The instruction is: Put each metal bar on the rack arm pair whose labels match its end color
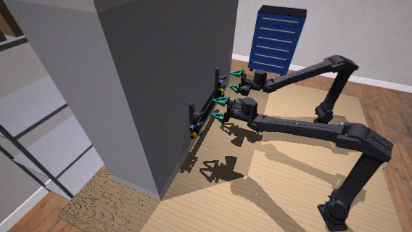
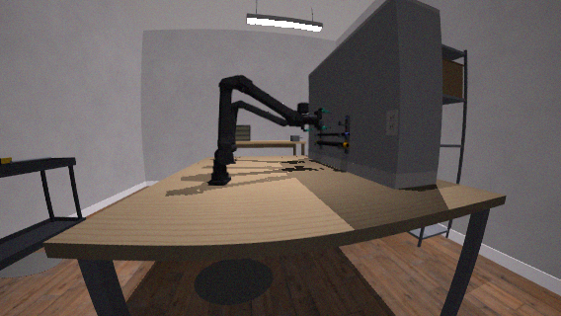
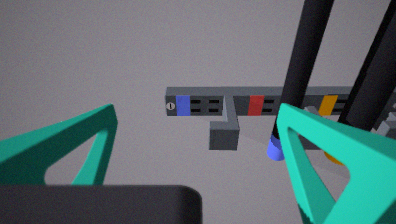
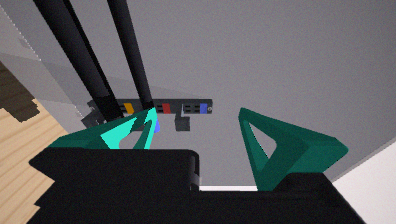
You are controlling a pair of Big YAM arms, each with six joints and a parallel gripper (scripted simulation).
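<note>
The blue-ended bar is 150 mm to the left of my right hand, 90 mm below it and 90 mm ahead of it. Also, from my right hand: orange-ended bar (160 mm below, 150 mm to the left, 90 mm ahead); then grey wall block (270 mm ahead, 120 mm to the left, 110 mm above).
Now: the blue-ended bar 15 cm to the right of my left hand, 9 cm below it and 8 cm ahead of it. From my left hand the other things lie so: orange-ended bar (16 cm below, 15 cm to the right, 7 cm ahead); then grey wall block (26 cm ahead, 18 cm to the right, 11 cm above).
</note>
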